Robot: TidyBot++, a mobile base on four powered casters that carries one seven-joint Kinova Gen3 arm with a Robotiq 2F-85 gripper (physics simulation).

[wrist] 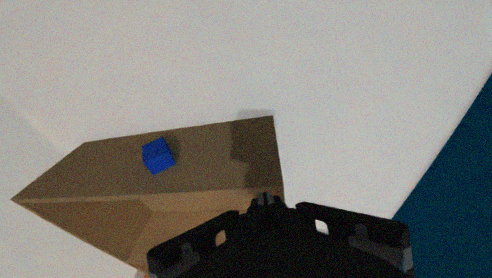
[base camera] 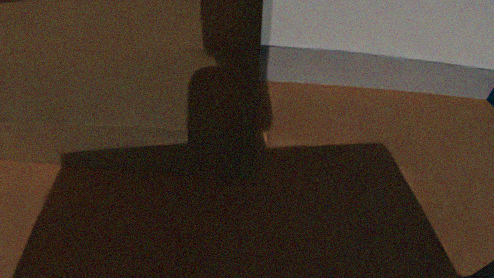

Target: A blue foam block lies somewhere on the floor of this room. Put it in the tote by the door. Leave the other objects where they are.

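Frame: origin at the arm's base, x ahead, y left, z up, level; centimetres.
Seen in the pictures: gripper, fingertip midpoint: (wrist: 265, 201).
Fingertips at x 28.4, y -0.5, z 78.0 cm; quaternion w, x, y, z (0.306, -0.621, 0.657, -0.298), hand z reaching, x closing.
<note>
A point is followed by its place in that frame.
A small blue block (wrist: 158, 156) @[x 49.7, y 23.4, z 70.7 cm] rests on the flat top of a brown cabinet or shelf unit (wrist: 205, 145) @[x 56.5, y 13.8, z 66.3 cm] in the wrist view. Whether it is the foam block that the task names, I cannot tell. My gripper (wrist: 265, 201) @[x 28.5, y -0.5, z 78.0 cm] is shut and empty at the bottom of the wrist view. It appears to the right of and below the block in the picture, apart from it. No blue block shows on the visible floor (base camera: 350, 115) @[x 54.1, y -27.3, z -39.6 cm] in the base view. The tote does not show in either view.
The brown unit (base camera: 100, 75) @[x 56.8, y 23.7, z -29.6 cm] fills the upper left of the base view. A pale wall (base camera: 380, 30) @[x 66.8, y -36.5, z -24.7 cm] with a grey baseboard (base camera: 370, 70) @[x 65.5, y -36.1, z -34.7 cm] stands to its right. Dark shadow covers the lower middle. A dark teal surface (wrist: 455, 190) @[x 48.0, y -73.4, z 28.4 cm] is at the wrist view's right.
</note>
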